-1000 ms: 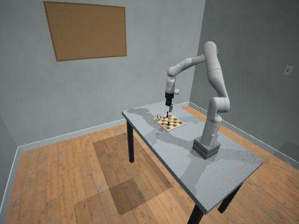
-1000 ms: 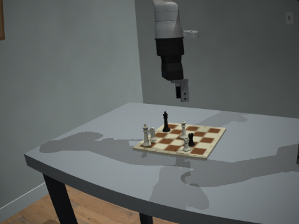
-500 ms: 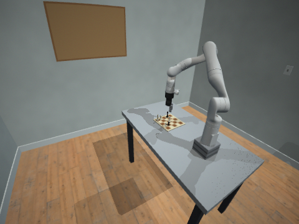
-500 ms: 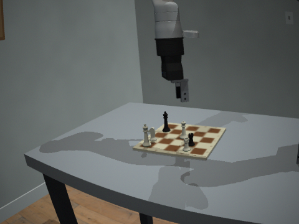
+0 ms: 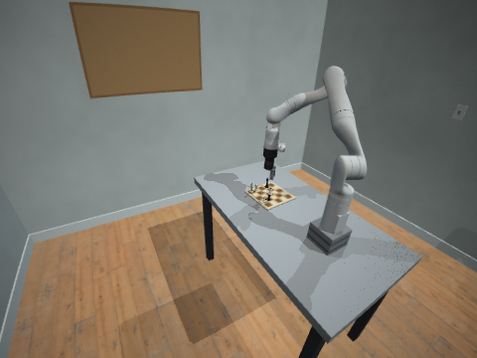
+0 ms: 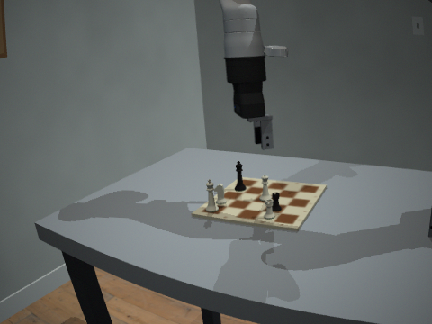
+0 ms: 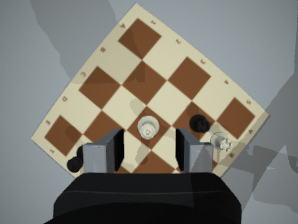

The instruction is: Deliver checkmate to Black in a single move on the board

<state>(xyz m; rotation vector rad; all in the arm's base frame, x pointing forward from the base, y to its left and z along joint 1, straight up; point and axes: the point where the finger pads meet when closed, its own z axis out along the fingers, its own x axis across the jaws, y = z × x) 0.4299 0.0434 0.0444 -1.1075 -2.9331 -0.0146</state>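
My hand is 100 mm above the white piece. Round my hand: black rook (110 mm below, 40 mm to the left, 40 mm behind); then chessboard (130 mm below); then black king (100 mm below, 80 mm ahead, 30 mm to the right).
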